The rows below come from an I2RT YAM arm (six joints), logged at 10 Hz.
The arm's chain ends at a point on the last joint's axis. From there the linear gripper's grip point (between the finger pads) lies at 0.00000 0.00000 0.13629 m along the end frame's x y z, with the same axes.
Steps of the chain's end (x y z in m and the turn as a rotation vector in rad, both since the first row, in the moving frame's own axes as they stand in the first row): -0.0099, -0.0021, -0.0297, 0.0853, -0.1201, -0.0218; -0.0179, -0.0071, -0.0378, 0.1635, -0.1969, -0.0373; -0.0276, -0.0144, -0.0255, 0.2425, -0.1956, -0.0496; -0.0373, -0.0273, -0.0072, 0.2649, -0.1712, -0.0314; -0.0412, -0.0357, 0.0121, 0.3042, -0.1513, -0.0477; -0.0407, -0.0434, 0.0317, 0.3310, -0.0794, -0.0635; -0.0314, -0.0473, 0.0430, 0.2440, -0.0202, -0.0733; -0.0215, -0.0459, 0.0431, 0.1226, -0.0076, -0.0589
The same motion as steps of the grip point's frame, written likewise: -0.0263, -0.0135, -0.0312, 0.0853, -0.1201, -0.0218; -0.0449, -0.0286, -0.0422, 0.1635, -0.1969, -0.0373; -0.0546, -0.0462, -0.0321, 0.2425, -0.1956, -0.0496; -0.0608, -0.0624, -0.0139, 0.2649, -0.1712, -0.0314; -0.0624, -0.0759, 0.0043, 0.3042, -0.1513, -0.0477; -0.0527, -0.0873, 0.0239, 0.3310, -0.0794, -0.0635; -0.0353, -0.0801, 0.0389, 0.2440, -0.0202, -0.0733; -0.0230, -0.0625, 0.0421, 0.1226, -0.0076, -0.0589
